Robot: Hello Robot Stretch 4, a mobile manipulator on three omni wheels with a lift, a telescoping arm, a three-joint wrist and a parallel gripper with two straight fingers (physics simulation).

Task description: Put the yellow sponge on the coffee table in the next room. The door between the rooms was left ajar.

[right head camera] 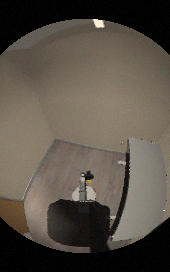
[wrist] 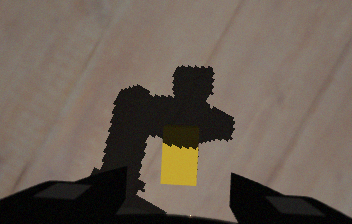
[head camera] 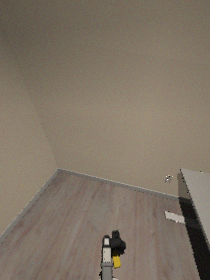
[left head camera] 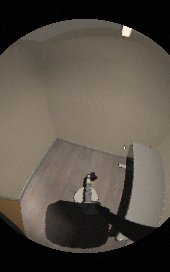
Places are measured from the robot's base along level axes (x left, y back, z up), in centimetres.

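Where they show: gripper, fingertip midpoint: point(wrist: 177, 185).
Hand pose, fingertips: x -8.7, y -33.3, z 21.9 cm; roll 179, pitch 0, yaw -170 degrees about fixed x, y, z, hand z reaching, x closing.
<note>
After its pixels a point has its place.
The yellow sponge point(head camera: 116, 261) @(x -9.0, y -29.5, z 1.6 cm) point(left head camera: 91, 183) @(x -10.9, y -27.4, z 1.6 cm) point(right head camera: 89, 181) @(x -10.2, y -28.2, z 1.5 cm) point(wrist: 179, 165) @(x -9.3, y -29.6, z 1.6 cm) lies on the wood floor, its far end in the gripper's dark shadow. My gripper point(head camera: 117, 243) point(left head camera: 92, 176) @(x -8.7, y -33.3, z 21.9 cm) point(right head camera: 89, 175) @(x -8.7, y -33.3, z 21.9 cm) point(wrist: 177, 185) @(x -8.7, y -33.3, z 21.9 cm) is open and empty, above the floor. In the wrist view its two black fingers stand wide apart at the lower left and lower right, with the sponge seen between and below them, touching neither. The door does not show. I cannot tell whether the pale furniture on the right is the coffee table.
A large pale grey flat surface point(head camera: 201, 200) @(x -72.7, y -50.9, z 69.2 cm) point(left head camera: 146, 185) @(x -78.4, y -3.7, z 69.2 cm) point(right head camera: 146, 185) @(x -80.2, y -0.3, z 69.1 cm) stands on the right, with a white foot-like piece point(head camera: 174, 217) at floor level beside it. Beige walls meet in a corner ahead on the left. An orange-brown surface point(left head camera: 11, 215) point(right head camera: 11, 215) shows at the lower left.
</note>
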